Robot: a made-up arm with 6 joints.
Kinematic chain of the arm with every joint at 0, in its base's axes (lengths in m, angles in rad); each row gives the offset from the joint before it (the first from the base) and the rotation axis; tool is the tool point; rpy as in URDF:
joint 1: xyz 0 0 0.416 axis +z
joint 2: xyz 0 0 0 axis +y
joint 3: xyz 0.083 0 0.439 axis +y
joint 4: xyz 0.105 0 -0.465 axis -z
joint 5: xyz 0 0 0 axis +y
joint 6: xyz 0.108 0 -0.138 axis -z
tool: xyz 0 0 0 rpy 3.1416 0 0
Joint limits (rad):
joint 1: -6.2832..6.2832
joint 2: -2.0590..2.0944
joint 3: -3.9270..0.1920
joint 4: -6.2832..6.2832
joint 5: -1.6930..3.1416
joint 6: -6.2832..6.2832
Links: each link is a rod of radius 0.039 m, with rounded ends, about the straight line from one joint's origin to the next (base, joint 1, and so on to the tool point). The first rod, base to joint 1, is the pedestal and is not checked.
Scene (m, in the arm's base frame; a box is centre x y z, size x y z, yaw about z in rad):
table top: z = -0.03
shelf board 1: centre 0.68 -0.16 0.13 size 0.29 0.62 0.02 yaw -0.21
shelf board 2: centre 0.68 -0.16 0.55 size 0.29 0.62 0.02 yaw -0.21
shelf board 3: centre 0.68 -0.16 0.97 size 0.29 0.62 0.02 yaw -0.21
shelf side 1: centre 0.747 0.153 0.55 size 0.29 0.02 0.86 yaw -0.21
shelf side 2: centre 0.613 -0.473 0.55 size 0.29 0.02 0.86 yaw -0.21
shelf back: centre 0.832 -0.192 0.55 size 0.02 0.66 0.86 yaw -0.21
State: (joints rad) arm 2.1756 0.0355 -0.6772 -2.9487 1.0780 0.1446
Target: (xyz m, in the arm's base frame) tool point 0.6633 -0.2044 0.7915
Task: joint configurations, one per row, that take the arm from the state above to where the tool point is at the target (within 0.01 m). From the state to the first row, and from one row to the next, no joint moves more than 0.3 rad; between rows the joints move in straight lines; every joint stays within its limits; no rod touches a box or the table.
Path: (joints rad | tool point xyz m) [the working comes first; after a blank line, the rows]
Joints at the target: -0.2232 -0.0481 -1.0909 -2.6494 1.3510 0.1446
Straight joint move there: touches shelf side 1.

1: 1.9102 -0.0405 -0.6637 -2.9088 1.1116 0.1446 | -0.1848 0.5761 0.4990
2: 1.6448 -0.1164 -0.6502 -2.8689 1.1453 0.1446 | -0.0221 0.5937 0.5419
3: 1.3794 -0.1924 -0.6368 -2.8291 1.1789 0.1446 | 0.1362 0.5636 0.5836
4: 1.1140 -0.2684 -0.6233 -2.7892 1.2125 0.1446 | 0.2760 0.4901 0.6237
5: 0.8486 -0.3444 -0.6098 -2.7493 1.2462 0.1446 | 0.3852 0.3815 0.6620
6: 0.5832 -0.4203 -0.5963 -2.7094 1.2798 0.1446 | 0.4552 0.2495 0.6981
7: 0.3178 -0.4963 -0.5828 -2.6695 1.3134 0.1446 | 0.4815 0.1077 0.7319
8: 0.0524 -0.5723 -0.5694 -2.6296 1.3470 0.1446 | 0.4645 -0.0299 0.7631
9: -0.2130 -0.6482 -0.5559 -2.5898 1.3807 0.1446 | 0.4088 -0.1502 0.7915
10: -0.2164 -0.4482 -0.7342 -2.6096 1.3708 0.1446 | 0.4908 -0.1670 0.8090
11: -0.2198 -0.2482 -0.9125 -2.6295 1.3609 0.1446 | 0.5767 -0.1853 0.8092
12: -0.2232 -0.0481 -1.0909 -2.6494 1.3510 0.1446 | 0.6633 -0.2044 0.7915

